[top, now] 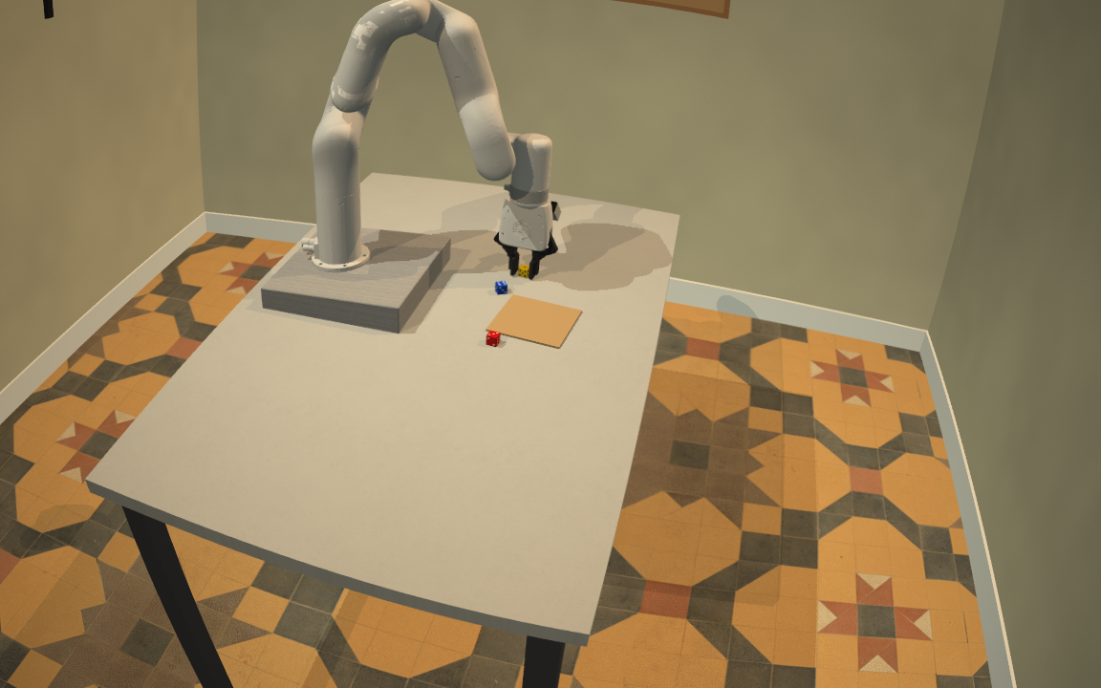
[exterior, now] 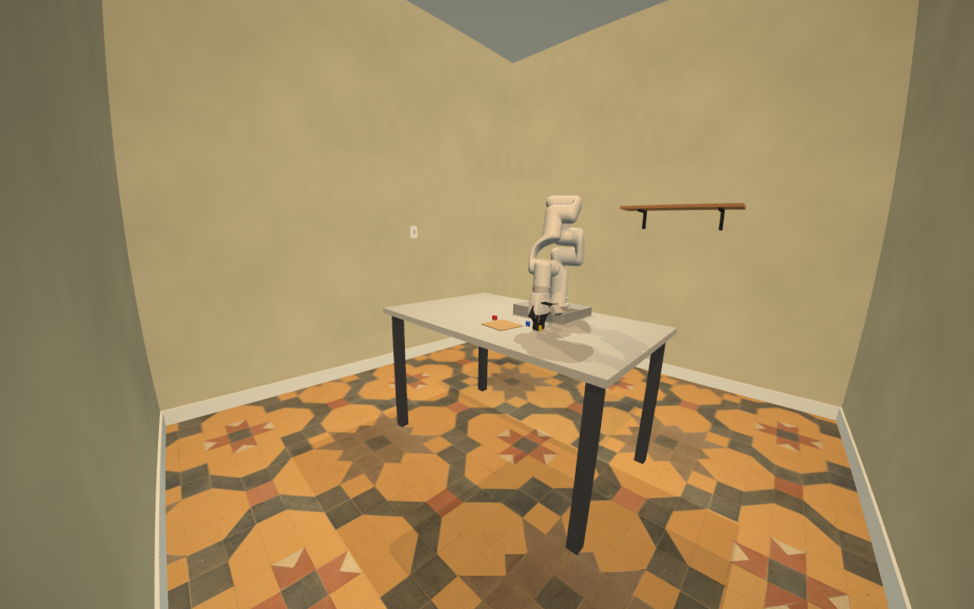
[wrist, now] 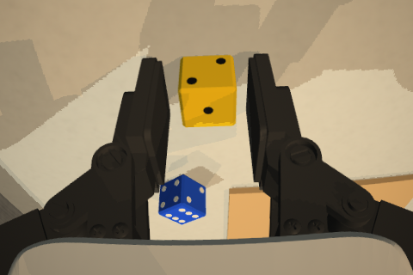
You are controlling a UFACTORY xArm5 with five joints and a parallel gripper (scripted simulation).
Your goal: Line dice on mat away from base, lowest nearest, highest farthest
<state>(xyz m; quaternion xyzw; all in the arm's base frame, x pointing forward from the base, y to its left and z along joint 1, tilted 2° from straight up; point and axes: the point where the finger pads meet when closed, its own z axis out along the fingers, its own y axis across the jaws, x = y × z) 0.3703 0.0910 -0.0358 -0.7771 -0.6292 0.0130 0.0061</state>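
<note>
Right now the yellow die is 1 cm below my hand. The rest, counted from my hand: red die (2 cm behind, 26 cm to the right, 1 cm below); then blue die (3 cm behind, 8 cm to the right, 1 cm below); then mat (4 cm ahead, 17 cm to the right, 2 cm below).
</note>
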